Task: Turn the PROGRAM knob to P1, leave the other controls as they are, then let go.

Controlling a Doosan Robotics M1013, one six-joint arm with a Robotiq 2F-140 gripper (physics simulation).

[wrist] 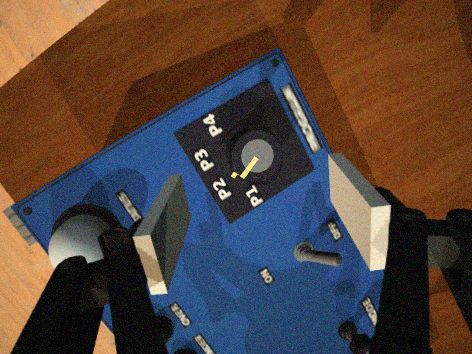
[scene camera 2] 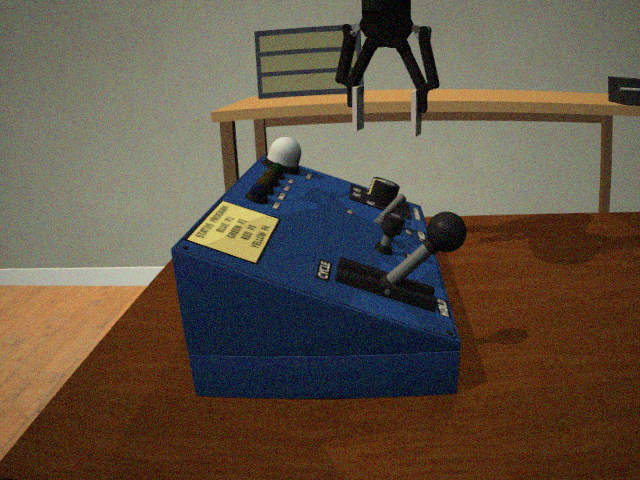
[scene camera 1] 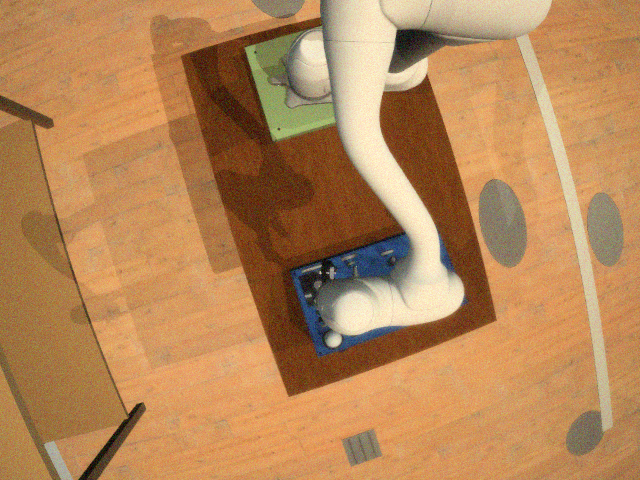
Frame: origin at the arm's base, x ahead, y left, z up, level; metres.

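Seen in the pictures: gripper, fingertip midpoint: [wrist: 257, 187] [scene camera 2: 386, 132].
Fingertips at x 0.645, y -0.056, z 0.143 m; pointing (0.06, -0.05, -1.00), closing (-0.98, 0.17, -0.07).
Offsets run from my fingertips to a thing's top centre. "spot": to the spot under its first point. Level surfaces: height alone.
The PROGRAM knob {dx +0.009, dy +0.003, dz -0.072 m} [scene camera 2: 384, 189] [wrist: 257, 155] is a black dial with a grey top on a black plate {dz -0.095 m} [wrist: 200, 150] marked P1 to P4. In the wrist view its yellow pointer line runs toward the P2 label, with P1 beside it. My gripper [scene camera 2: 388, 131] [wrist: 257, 187] is open and empty, fingers wide apart. It hangs above the blue console [scene camera 1: 372, 263] [scene camera 2: 310, 330] [wrist: 150, 150], clear of the knob. The arm hides the gripper in scene camera 1.
A toggle switch {dx -0.024, dy +0.119, dz -0.070 m} [wrist: 322, 256], a black-ball lever {dx -0.118, dy +0.345, dz -0.032 m} [scene camera 2: 446, 231], dark buttons {spot: dx +0.115, dy +0.233, dz -0.035 m} [scene camera 2: 263, 187] and a white dome {spot: dx +0.151, dy +0.022, dz -0.004 m} [scene camera 1: 333, 338] [scene camera 2: 284, 151] [wrist: 77, 242] stand on the console. A yellow card {dx +0.100, dy +0.353, dz -0.039 m} [scene camera 2: 235, 232] lies on its slope. The arm's green base plate [scene camera 1: 263, 103] is behind.
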